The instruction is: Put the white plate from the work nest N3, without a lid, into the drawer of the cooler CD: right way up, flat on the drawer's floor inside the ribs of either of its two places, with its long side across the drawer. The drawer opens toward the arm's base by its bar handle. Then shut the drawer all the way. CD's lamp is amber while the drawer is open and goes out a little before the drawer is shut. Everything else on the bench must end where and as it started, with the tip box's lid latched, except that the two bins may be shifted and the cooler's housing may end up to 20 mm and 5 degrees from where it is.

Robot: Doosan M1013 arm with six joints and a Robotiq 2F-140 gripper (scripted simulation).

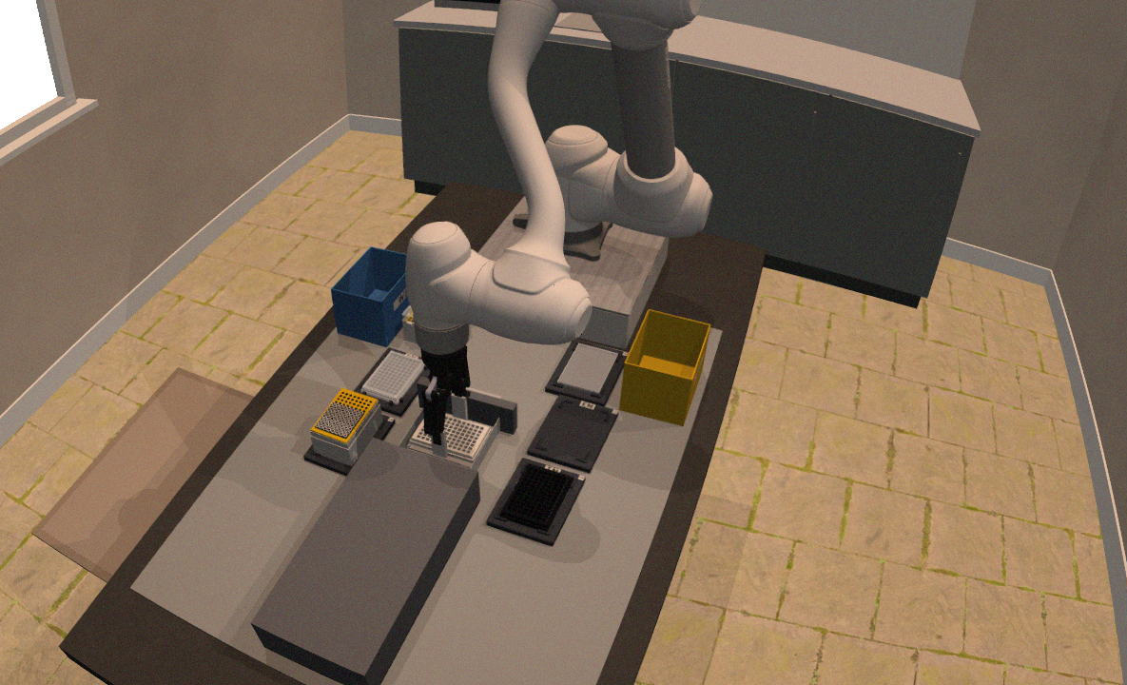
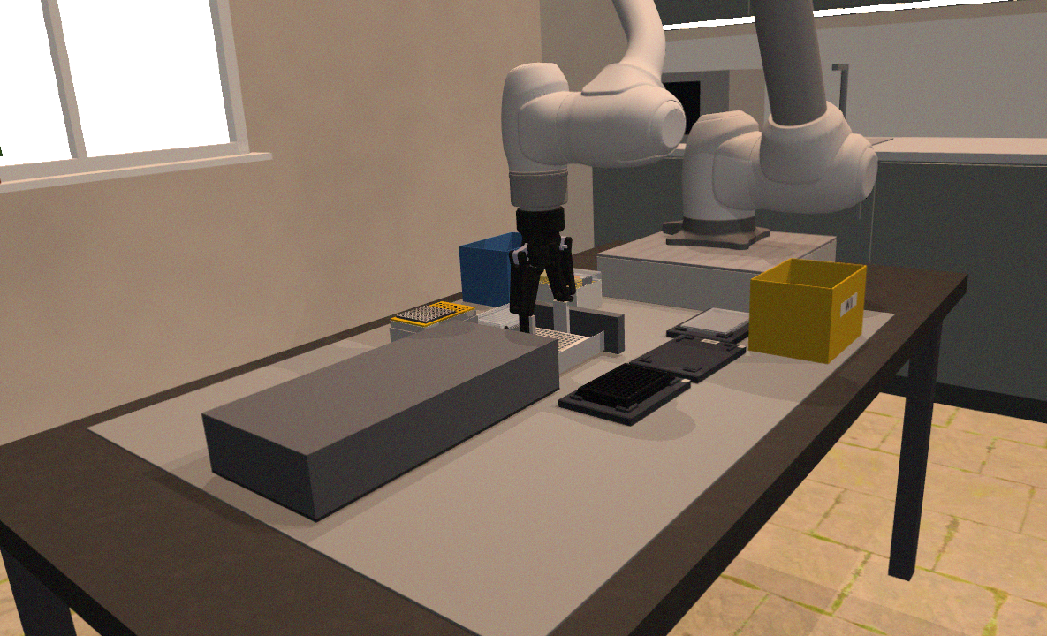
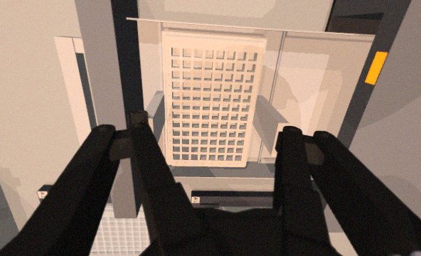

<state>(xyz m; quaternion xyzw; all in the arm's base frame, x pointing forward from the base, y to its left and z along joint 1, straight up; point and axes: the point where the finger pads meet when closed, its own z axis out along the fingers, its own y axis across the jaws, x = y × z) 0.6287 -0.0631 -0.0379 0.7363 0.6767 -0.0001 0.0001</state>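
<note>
The drawer lies 30 mm ahead of my hand and 20 mm below it. Also, from my hand: white plate 20 mm below; then black plate 190 mm to the left, 80 mm ahead, 30 mm below; then yellow-topped tip box 200 mm to the right, 40 mm ahead, 10 mm above.
</note>
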